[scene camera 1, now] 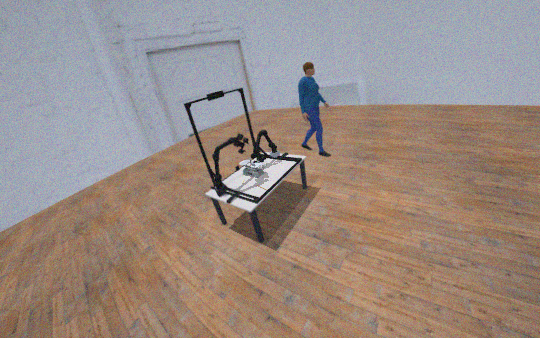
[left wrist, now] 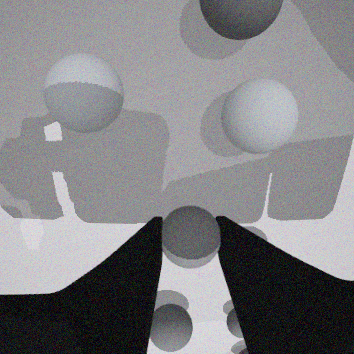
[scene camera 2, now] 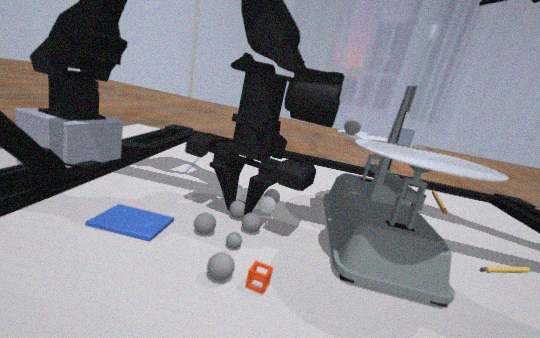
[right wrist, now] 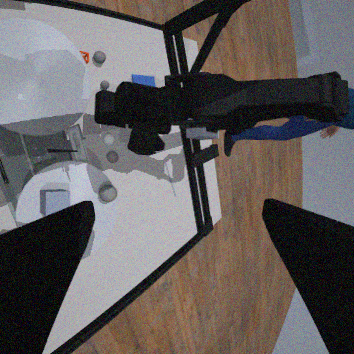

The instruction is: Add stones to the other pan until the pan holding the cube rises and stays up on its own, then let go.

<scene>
My right gripper [right wrist: 179, 208] is open, holding nothing. A blue flat pad [scene camera 2: 121, 219] rests on the table.
</scene>
